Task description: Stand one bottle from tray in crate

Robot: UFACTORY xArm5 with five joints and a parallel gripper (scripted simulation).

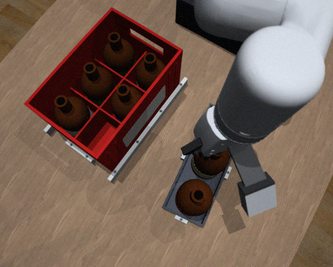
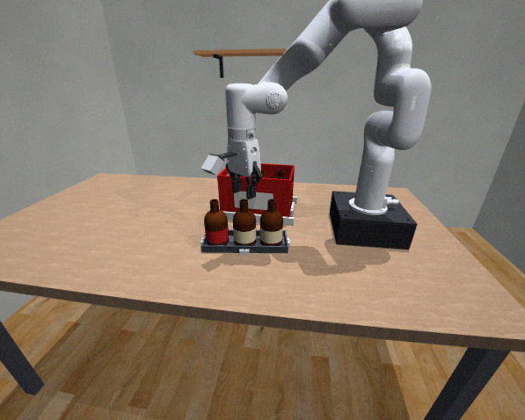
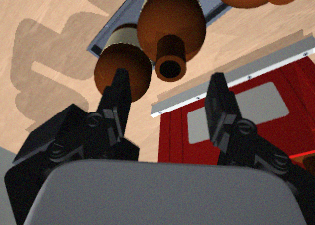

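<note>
Now: hand 180 mm above the grey tray. Also, from my hand: red crate (260 mm to the right, 110 mm below, 30 mm behind).
</note>
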